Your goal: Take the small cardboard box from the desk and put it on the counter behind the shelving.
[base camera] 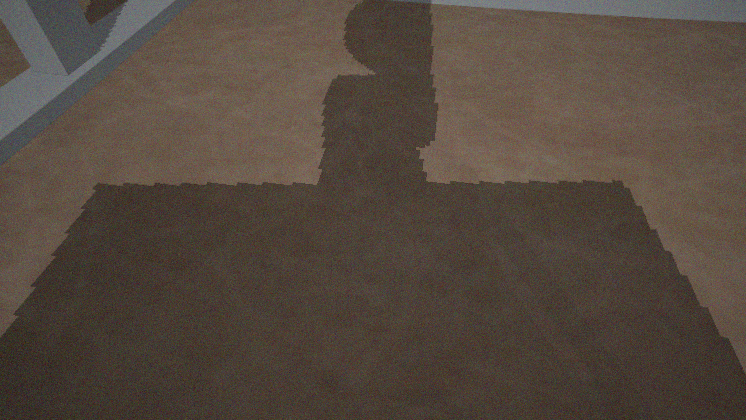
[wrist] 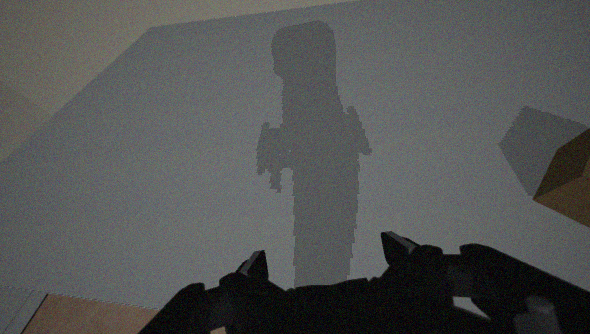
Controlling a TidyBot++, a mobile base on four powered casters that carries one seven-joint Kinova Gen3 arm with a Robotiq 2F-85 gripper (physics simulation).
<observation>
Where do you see a desk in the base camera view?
At 68, 57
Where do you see a desk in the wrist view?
306, 136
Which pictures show the gripper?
The wrist view only.
</observation>
